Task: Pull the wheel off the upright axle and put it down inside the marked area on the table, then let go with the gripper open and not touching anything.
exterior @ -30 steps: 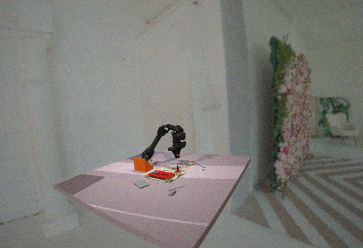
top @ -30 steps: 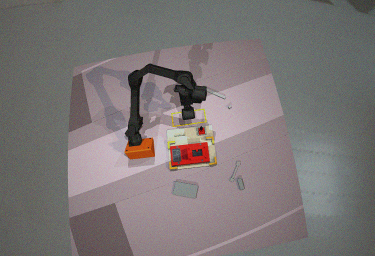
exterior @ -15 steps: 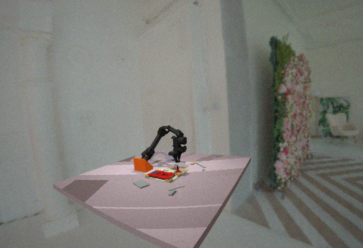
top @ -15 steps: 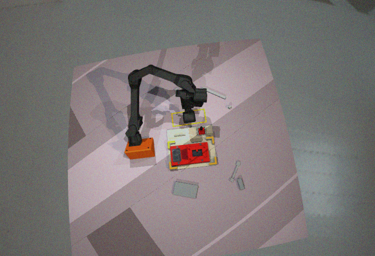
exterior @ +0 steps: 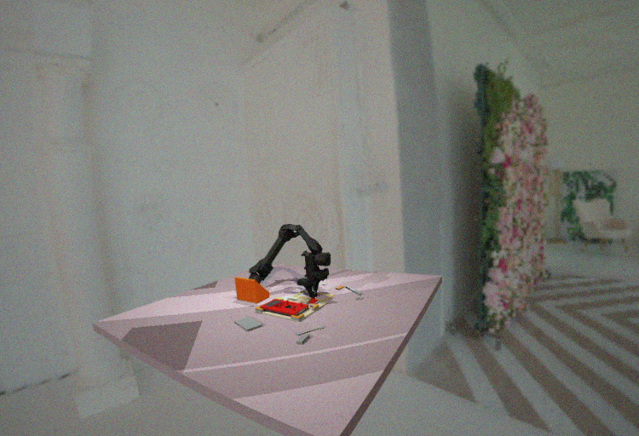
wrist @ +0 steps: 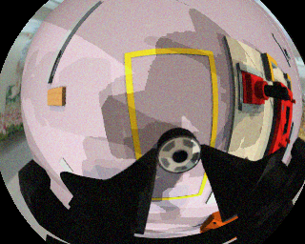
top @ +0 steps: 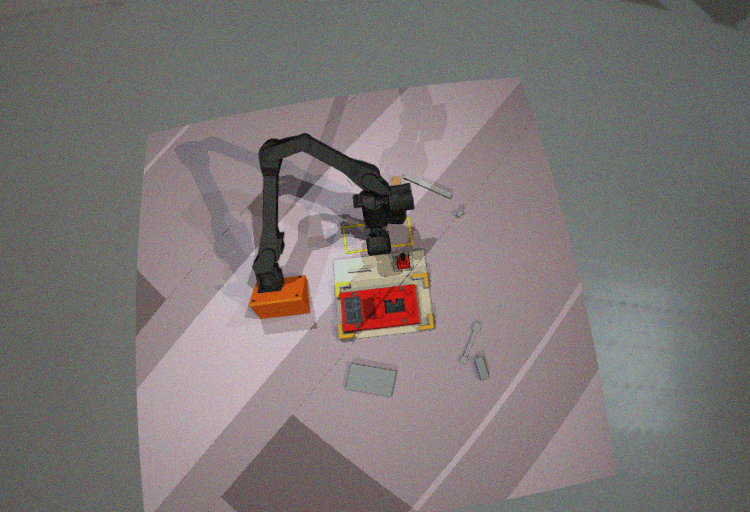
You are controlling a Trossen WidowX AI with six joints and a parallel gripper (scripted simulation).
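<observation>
My gripper tip is now right at the wheel. Round my gripper tip: tan block (150 mm to the left, 70 mm ahead, 10 mm below).
</observation>
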